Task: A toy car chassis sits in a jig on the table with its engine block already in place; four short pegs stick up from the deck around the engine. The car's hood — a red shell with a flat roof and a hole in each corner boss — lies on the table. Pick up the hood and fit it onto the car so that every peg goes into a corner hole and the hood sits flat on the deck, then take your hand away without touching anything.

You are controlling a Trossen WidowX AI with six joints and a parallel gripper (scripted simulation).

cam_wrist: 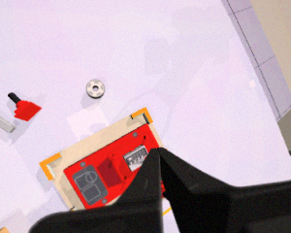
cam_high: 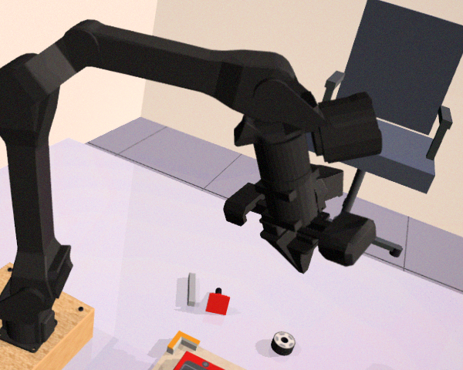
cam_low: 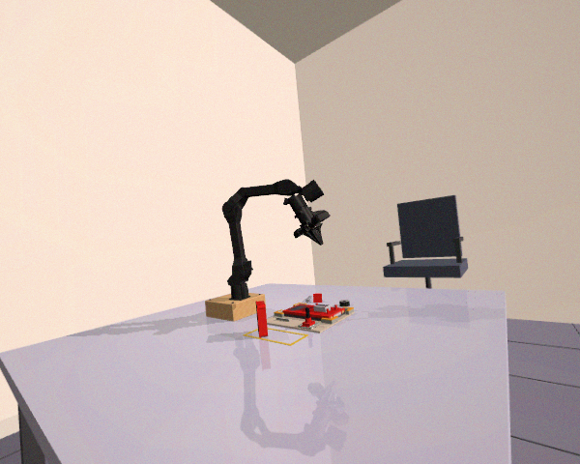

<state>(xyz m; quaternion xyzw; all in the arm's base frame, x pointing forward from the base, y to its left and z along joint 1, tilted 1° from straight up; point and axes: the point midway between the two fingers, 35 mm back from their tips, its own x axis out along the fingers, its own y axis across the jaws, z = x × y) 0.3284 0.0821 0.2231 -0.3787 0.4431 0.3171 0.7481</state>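
Right now the red hood is 26 cm to the right of my gripper tip, 21 cm below it and 12 cm behind it. The rest, counted from my gripper tip: beige jig plate (24 cm below, 7 cm to the right, 4 cm behind); black wheel (24 cm below, 11 cm to the left, 3 cm ahead); grey bar (25 cm below, 18 cm to the left, 16 cm behind).
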